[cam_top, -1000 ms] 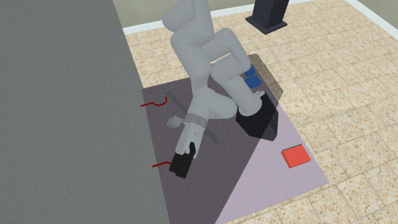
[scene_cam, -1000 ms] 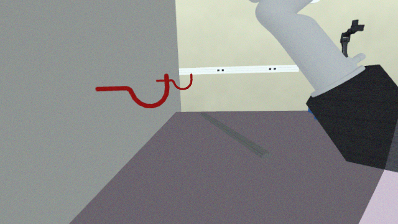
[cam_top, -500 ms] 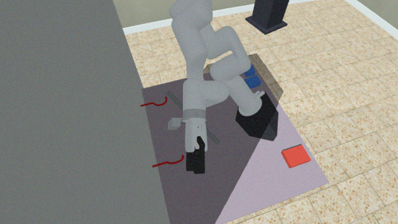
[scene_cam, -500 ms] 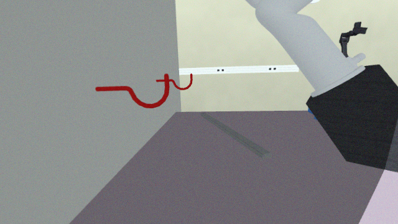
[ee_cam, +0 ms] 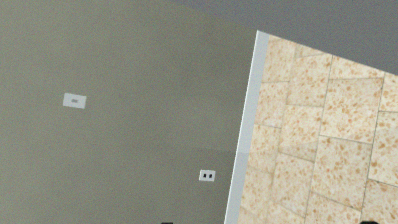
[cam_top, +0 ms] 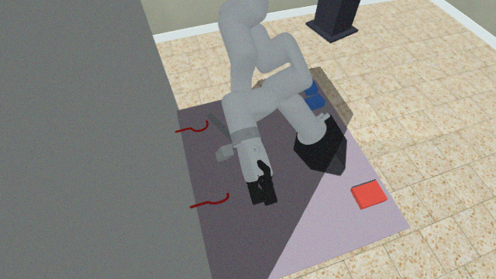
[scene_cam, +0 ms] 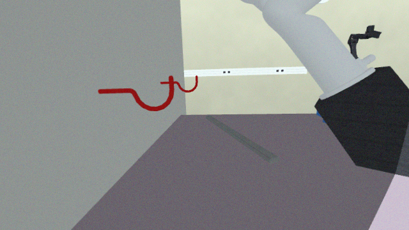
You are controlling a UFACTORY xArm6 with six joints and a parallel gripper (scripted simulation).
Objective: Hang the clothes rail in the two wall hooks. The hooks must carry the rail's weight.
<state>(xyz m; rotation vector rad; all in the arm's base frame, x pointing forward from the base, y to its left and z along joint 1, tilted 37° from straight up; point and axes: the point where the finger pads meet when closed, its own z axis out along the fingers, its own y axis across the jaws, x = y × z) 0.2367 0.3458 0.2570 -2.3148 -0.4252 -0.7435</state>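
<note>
Right now my hand is 150 mm past the grey clothes rail, 410 mm to the left of it and 400 mm above it. From my hand the other things lie so: red flat block 480 mm behind, 110 mm to the left, 400 mm below; then grey wall 160 mm ahead, 340 mm to the right, 20 mm above.
</note>
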